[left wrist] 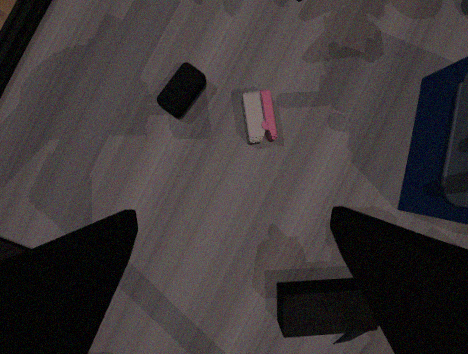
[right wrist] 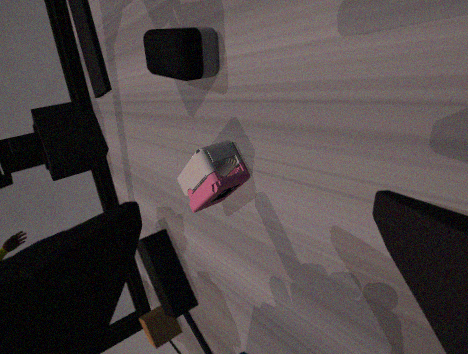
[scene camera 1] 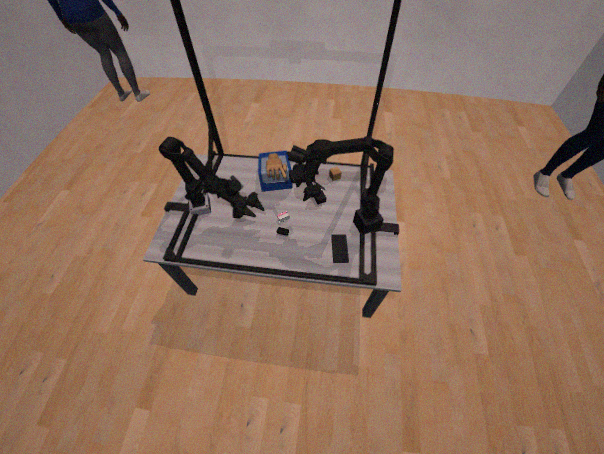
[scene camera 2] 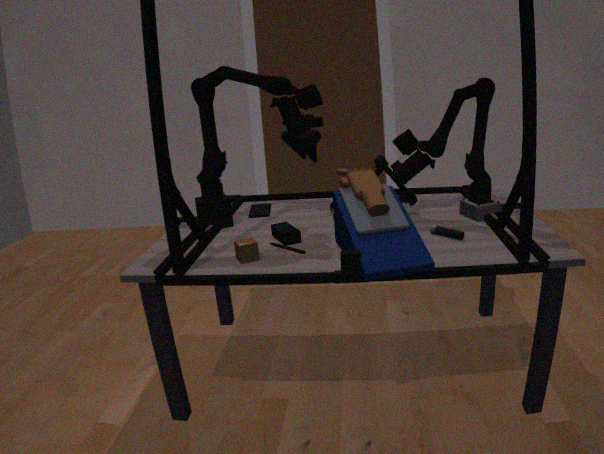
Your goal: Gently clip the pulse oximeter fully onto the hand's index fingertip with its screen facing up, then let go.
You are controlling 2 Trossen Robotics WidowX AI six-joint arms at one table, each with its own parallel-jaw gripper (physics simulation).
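Pixels of known places: left gripper, between the fingertips: (left wrist: 235, 218) (scene camera 1: 300, 193) (scene camera 2: 310, 160); right gripper, between the fingertips: (right wrist: 257, 208) (scene camera 1: 259, 213); left arm's base, origin of its link: (right wrist: 42, 147) (scene camera 1: 369, 214) (scene camera 2: 212, 197); right arm's base, origin of its link: (scene camera 1: 198, 202) (scene camera 2: 480, 201).
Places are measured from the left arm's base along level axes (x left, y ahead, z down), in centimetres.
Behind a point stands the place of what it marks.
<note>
The white-and-pink pulse oximeter (scene camera 1: 283, 216) {z 6.4, x -19.0, y 37.3 cm} (left wrist: 253, 117) {z 6.4, x -19.1, y 36.9 cm} (right wrist: 200, 176) {z 6.4, x -19.7, y 38.6 cm} lies on the table on its side, white and pink halves side by side; its screen cannot be made out. The tan hand (scene camera 1: 274, 164) {z -9.0, x -40.1, y 33.6 cm} (scene camera 2: 369, 189) {z -6.3, x -46.9, y 31.7 cm} rests on a grey pad on the blue wedge (scene camera 1: 276, 188) {z 7.8, x -39.3, y 34.3 cm} (scene camera 2: 395, 255) {z 5.6, x -64.4, y 27.9 cm} (left wrist: 416, 165) {z 7.3, x -38.6, y 31.1 cm}, fingers toward the table's middle. My right gripper (scene camera 1: 259, 212) {z 3.1, x -22.8, y 48.0 cm} (right wrist: 257, 208) {z 3.1, x -22.8, y 48.0 cm} is open and empty, above the table beside the oximeter. My left gripper (scene camera 1: 314, 199) (scene camera 2: 309, 157) {z -10.4, x -16.1, y 28.9 cm} (left wrist: 235, 218) {z -10.4, x -16.1, y 28.9 cm} is open and empty, high above the table, right of the wedge in scene camera 1.
A small black block (scene camera 1: 283, 231) {z 6.4, x -10.5, y 40.3 cm} (left wrist: 182, 90) {z 6.2, x -11.5, y 40.0 cm} (right wrist: 174, 53) {z 6.2, x -12.5, y 42.2 cm} lies near the oximeter. A black box (scene camera 2: 286, 232) {z 6.0, x -31.7, y 13.4 cm} (left wrist: 320, 307) {z 6.1, x -25.9, y 15.5 cm} (right wrist: 169, 272) {z 7.6, x -27.1, y 17.3 cm}, a thin dark stick (scene camera 2: 287, 247) {z 8.8, x -35.9, y 11.8 cm} and a brown cube (scene camera 1: 335, 173) {z 4.5, x -34.7, y 1.1 cm} (scene camera 2: 247, 250) {z 6.1, x -39.2, y -0.3 cm} lie beside the wedge. A dark cylinder (scene camera 2: 448, 232) {z 7.6, x -54.3, y 52.7 cm} and a black slab (scene camera 1: 340, 248) {z 8.7, x 7.2, y 18.0 cm} (scene camera 2: 260, 210) {z 8.7, x 5.2, y 17.7 cm} lie farther off.
</note>
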